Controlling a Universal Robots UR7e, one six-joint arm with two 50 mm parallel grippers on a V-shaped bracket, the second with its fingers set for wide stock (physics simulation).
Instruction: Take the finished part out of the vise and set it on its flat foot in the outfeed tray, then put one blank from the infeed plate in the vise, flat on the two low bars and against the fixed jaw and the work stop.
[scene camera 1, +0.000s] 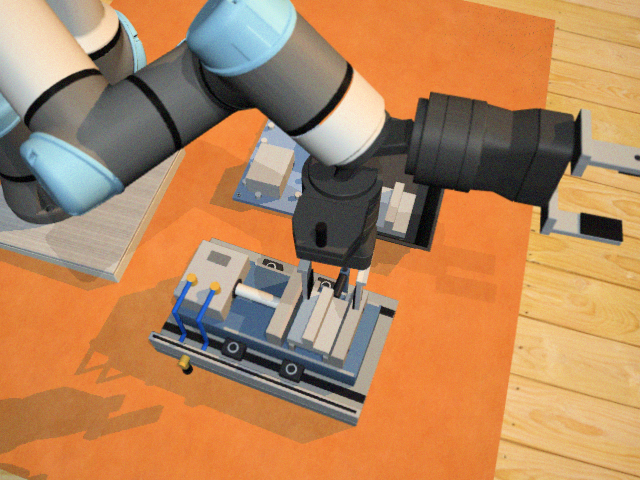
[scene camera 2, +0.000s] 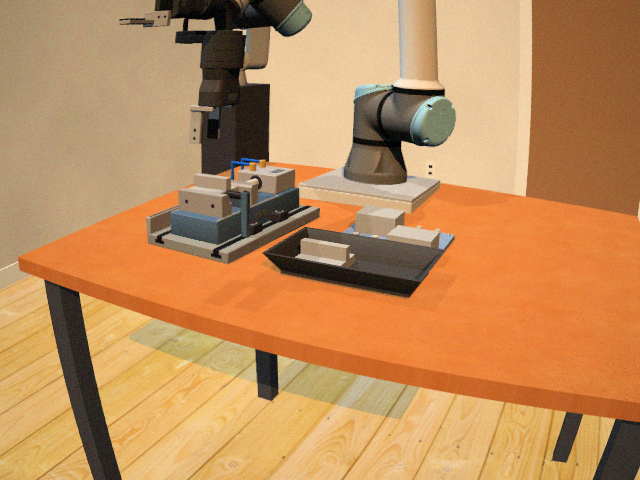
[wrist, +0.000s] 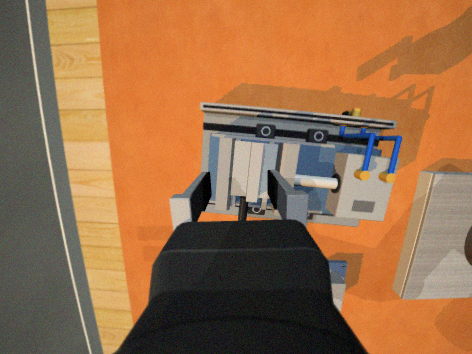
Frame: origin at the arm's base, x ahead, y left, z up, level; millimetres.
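Where they show: end effector, tool point: (scene camera 1: 332, 289) (scene camera 2: 204, 130) (wrist: 239, 188); arm's base, origin of the base link: (scene camera 2: 375, 177).
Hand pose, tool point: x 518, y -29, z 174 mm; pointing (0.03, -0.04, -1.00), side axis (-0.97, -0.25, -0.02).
Each offset is from my tool point to the top centre of the thing. "*": to the spot under its first point.
The finished part @[dx -17, dy -1, dz -84 mm] (scene camera 1: 323, 321) (scene camera 2: 212, 181) (wrist: 248, 167), a grey foot with an upright rib, sits in the vise @[dx -79, dy -4, dz -100 mm] (scene camera 1: 366, 330) (scene camera 2: 199, 227) (wrist: 315, 156). It lies beside the fixed jaw (scene camera 1: 347, 335) (scene camera 2: 204, 202) (wrist: 224, 172); the movable jaw (scene camera 1: 284, 315) (wrist: 287, 160) stands apart from it. My downward gripper (scene camera 1: 332, 302) (scene camera 2: 204, 138) (wrist: 239, 175) is open and empty above the part, its fingers on either side in the wrist view. The outfeed tray (scene camera 1: 429, 227) (scene camera 2: 382, 281) holds another ribbed part @[dx -14, dy +245, dz -152 mm] (scene camera 1: 398, 206) (scene camera 2: 323, 250). Blanks @[dx -221, dy +219, dz -155 mm] (scene camera 1: 268, 170) (scene camera 2: 379, 221) @[dx -151, dy +325, dz -155 mm] (scene camera 2: 413, 236) stand on the infeed plate @[dx -191, dy +264, dz -191 mm] (scene camera 1: 283, 205) (scene camera 2: 447, 240) (wrist: 340, 265).
The work stop @[* dx -14, dy +59, dz -103 mm] (scene camera 1: 341, 283) (scene camera 2: 245, 214) (wrist: 243, 207) rises at the vise's tray-facing side. Blue hoses @[* dx -149, dy -73, dz -89 mm] (scene camera 1: 199, 315) (wrist: 370, 155) stand at the actuator block @[* dx -173, dy +8, dz -103 mm] (scene camera 1: 219, 263) (wrist: 362, 190). The second gripper (scene camera 1: 628, 198) points sideways, open and empty. The robot base plate (scene camera 1: 77, 248) (scene camera 2: 361, 193) stands nearby.
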